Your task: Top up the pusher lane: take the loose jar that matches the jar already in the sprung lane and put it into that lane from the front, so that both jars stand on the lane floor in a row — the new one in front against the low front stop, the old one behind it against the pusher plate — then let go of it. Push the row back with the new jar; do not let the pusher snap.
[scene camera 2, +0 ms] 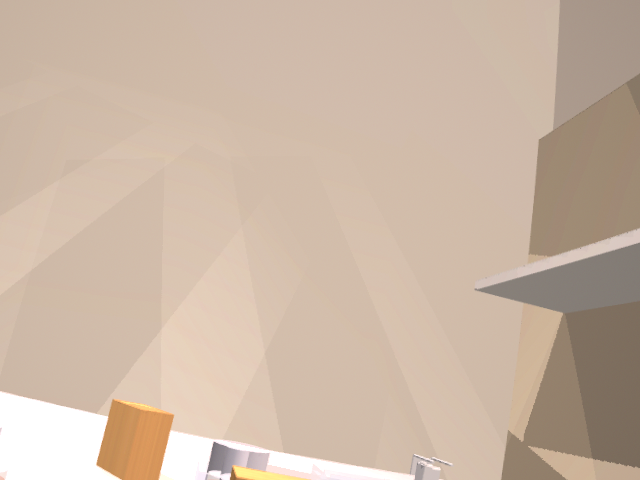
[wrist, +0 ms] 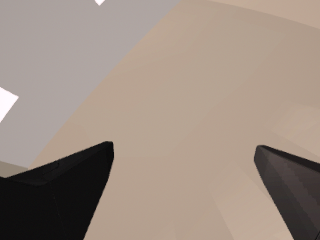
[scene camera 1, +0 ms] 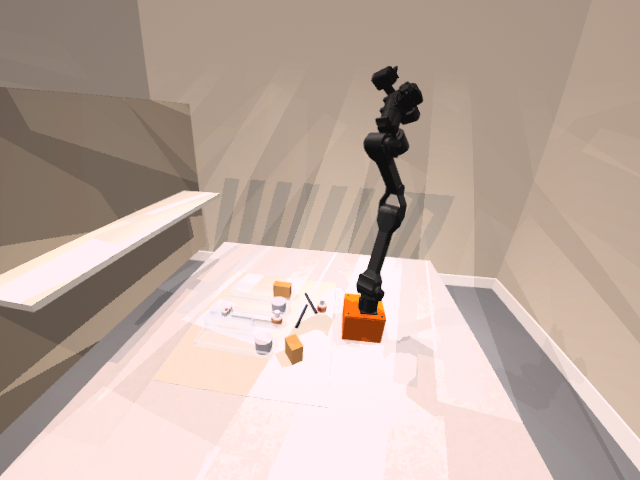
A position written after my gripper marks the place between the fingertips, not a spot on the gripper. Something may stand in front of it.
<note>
My gripper [scene camera 1: 402, 78] is open and holds nothing.
My gripper also shows in the wrist view [wrist: 185, 151].
</note>
